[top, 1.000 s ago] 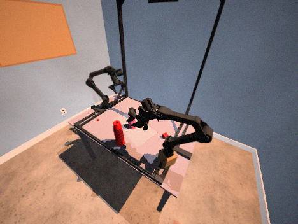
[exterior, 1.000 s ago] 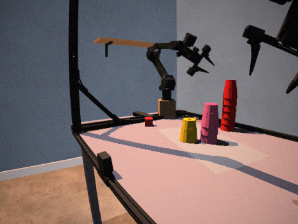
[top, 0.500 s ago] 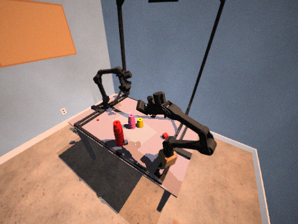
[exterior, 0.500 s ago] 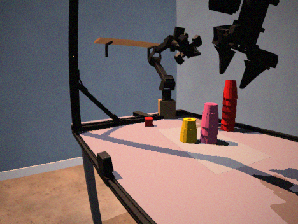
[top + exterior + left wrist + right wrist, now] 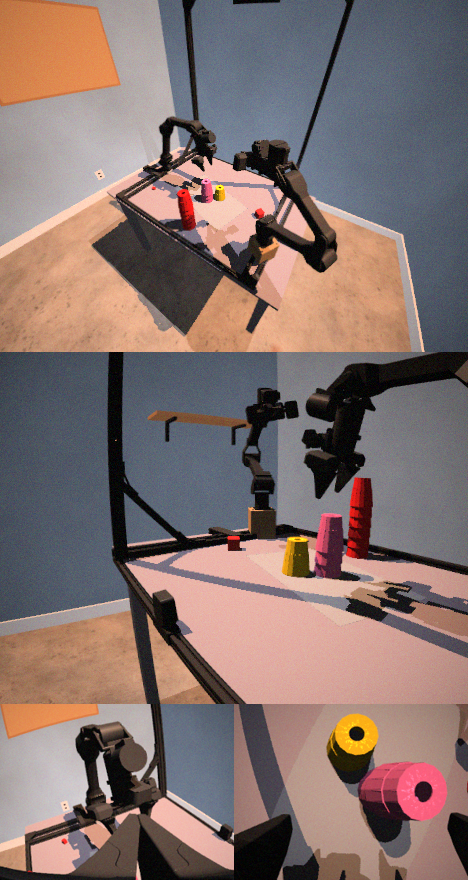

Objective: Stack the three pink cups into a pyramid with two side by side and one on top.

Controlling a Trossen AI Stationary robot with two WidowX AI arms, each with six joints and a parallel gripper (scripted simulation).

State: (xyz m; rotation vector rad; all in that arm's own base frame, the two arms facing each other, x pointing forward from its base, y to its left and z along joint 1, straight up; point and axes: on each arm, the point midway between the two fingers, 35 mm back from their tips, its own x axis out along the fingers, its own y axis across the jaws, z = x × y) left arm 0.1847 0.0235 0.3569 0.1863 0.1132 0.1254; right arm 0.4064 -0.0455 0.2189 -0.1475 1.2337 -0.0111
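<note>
Now: right hand 30 mm short of the pale mat, 50 mm to the right of it and 240 mm above it. From my right hand the other things lie so: red block 90 mm behind, 370 mm to the left, 220 mm below; then yellow cup 20 mm behind, 90 mm to the left, 180 mm below.
</note>
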